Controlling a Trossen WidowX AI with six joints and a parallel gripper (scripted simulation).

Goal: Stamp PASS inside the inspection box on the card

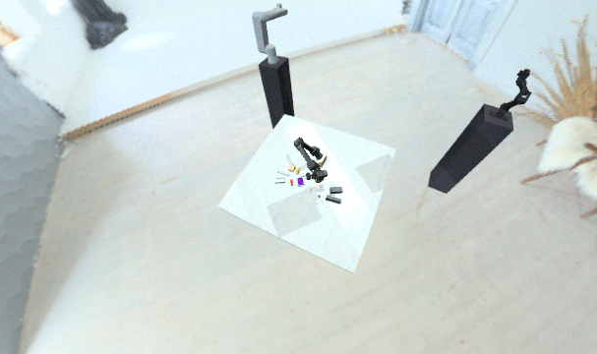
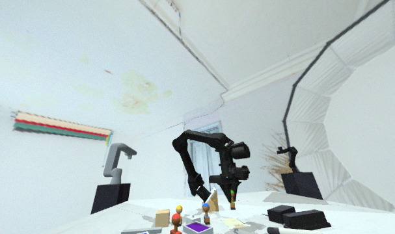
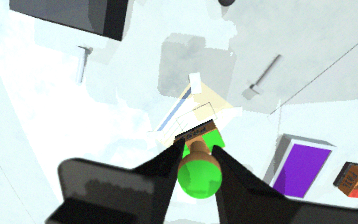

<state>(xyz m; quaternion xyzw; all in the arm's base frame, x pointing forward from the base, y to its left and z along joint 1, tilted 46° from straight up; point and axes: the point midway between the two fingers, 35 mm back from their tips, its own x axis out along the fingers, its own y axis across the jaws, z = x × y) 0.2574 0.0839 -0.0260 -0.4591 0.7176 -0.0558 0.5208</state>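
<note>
My gripper tip is now 70 mm above the cream card and 10 mm past it. Round my gripper tip: blue-knobbed stamp 100 mm to the right, 50 mm below, 30 mm behind; then green-knobbed stamp right at my gripper tip; then purple ink pad 140 mm to the right, 60 mm below, 50 mm ahead.
</note>
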